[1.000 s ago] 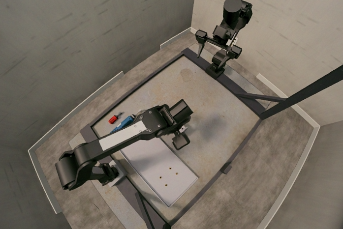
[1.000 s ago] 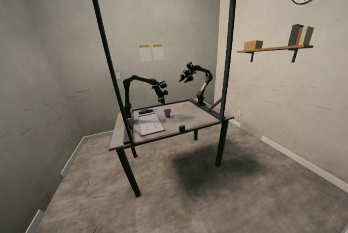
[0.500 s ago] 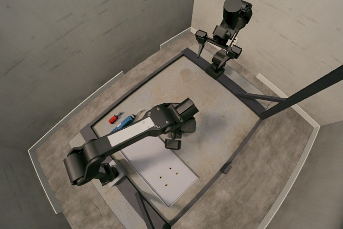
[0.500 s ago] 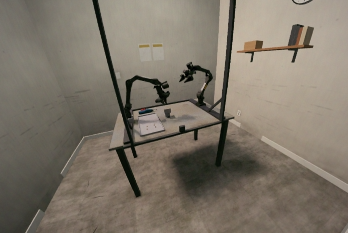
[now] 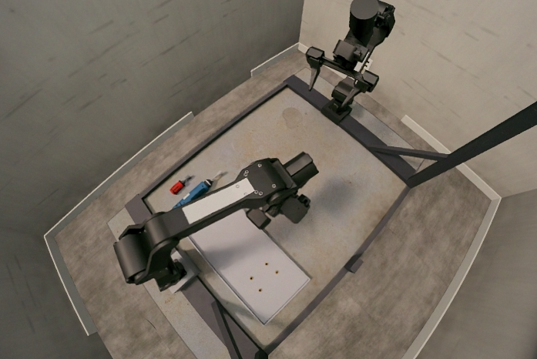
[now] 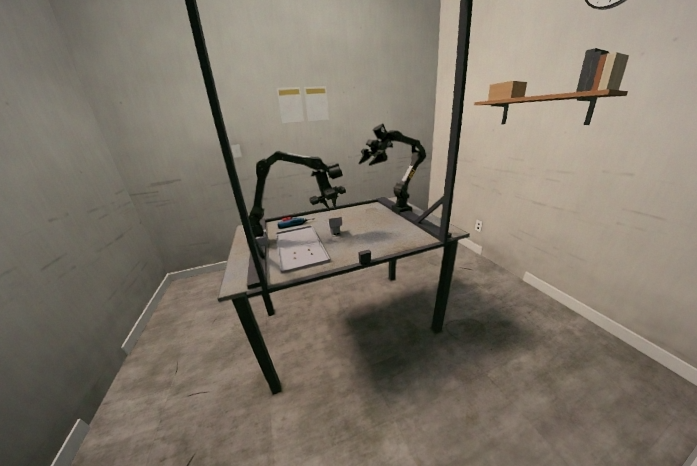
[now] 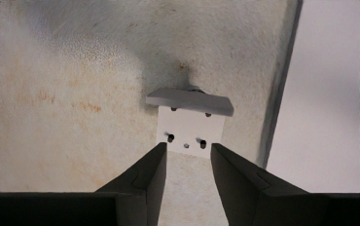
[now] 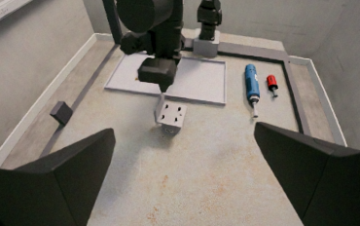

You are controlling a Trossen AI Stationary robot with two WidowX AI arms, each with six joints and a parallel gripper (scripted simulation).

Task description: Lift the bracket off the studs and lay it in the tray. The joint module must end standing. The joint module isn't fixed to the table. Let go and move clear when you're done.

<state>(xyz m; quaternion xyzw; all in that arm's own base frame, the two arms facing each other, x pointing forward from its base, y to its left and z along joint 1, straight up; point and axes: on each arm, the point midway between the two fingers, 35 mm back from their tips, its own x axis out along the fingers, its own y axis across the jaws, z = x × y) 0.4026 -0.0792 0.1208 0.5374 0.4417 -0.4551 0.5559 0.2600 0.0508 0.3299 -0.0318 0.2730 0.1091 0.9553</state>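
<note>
My left hand is 11 cm above the white L-shaped bracket, 2 cm to the left of it and 1 cm short of it. From my left hand the other things lie so: flat white tray: 20 cm to the left, 18 cm below, 3 cm behind; then joint module: 15 cm below, 2 cm to the right, 1 cm ahead; then small red tool: 35 cm ahead, 19 cm to the left, 17 cm below.
</note>
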